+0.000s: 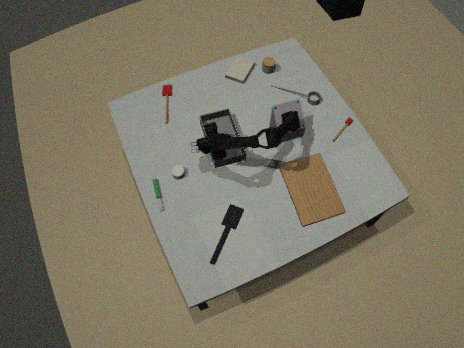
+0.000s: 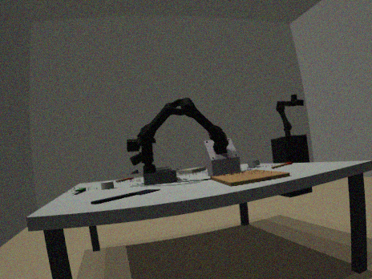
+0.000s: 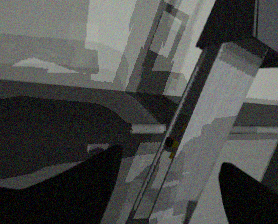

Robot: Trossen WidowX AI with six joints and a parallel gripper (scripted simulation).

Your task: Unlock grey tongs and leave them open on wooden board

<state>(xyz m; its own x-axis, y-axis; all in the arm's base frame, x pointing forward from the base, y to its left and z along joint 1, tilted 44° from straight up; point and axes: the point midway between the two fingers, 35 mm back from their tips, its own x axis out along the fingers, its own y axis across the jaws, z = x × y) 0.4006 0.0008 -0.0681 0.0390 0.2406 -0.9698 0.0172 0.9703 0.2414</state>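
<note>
Right now my gripper tip is 6 cm past the roasting tin, 2 cm to the left of it and 1 cm above it. Round my gripper tip: white puck (23 cm ahead, 9 cm to the left, 3 cm below); red spatula (40 cm to the right, 14 cm ahead, 4 cm below); black spatula (47 cm to the left, 11 cm ahead, 4 cm below).
</note>
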